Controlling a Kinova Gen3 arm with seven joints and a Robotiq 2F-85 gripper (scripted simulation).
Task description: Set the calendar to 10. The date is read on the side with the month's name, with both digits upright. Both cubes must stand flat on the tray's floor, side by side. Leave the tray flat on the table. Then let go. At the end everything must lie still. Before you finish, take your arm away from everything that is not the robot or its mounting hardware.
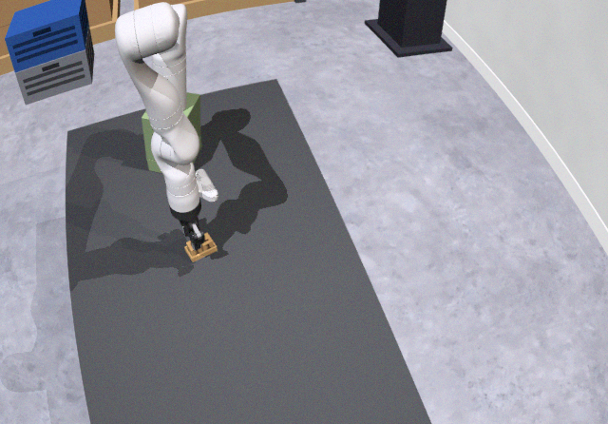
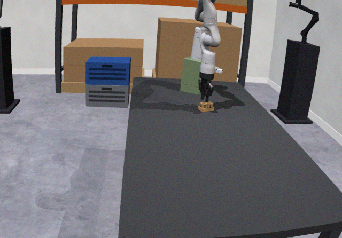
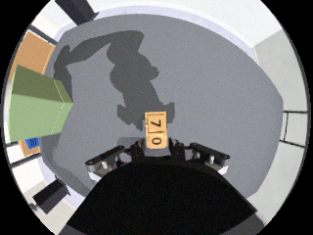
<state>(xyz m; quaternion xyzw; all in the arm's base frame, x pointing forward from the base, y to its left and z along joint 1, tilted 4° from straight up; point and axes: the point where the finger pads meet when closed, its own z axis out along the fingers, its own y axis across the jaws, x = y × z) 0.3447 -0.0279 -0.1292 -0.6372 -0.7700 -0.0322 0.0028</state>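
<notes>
Now: hand 60 mm above the wooden calendar tray and 20 mm to the right of it.
</notes>
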